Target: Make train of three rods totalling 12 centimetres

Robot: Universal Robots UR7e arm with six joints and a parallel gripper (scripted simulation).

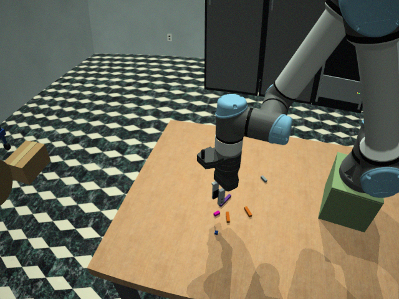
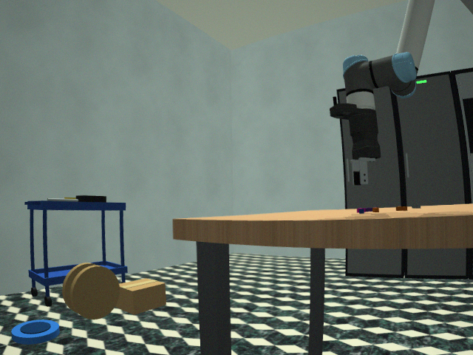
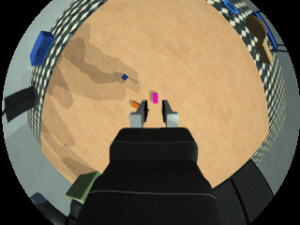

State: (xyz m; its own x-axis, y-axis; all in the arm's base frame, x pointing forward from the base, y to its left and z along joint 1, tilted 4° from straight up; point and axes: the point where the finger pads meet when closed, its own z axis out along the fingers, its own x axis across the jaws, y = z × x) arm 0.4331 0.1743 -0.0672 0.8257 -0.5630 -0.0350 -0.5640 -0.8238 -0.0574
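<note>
Right now my hand is 8 cm above the magenta rod. Round my hand: small blue rod (8 cm to the left, 8 cm below, 3 cm behind); grey rod (22 cm to the right, 11 cm behind, 8 cm below); purple rod (8 cm below, 7 cm to the right, 1 cm behind).
</note>
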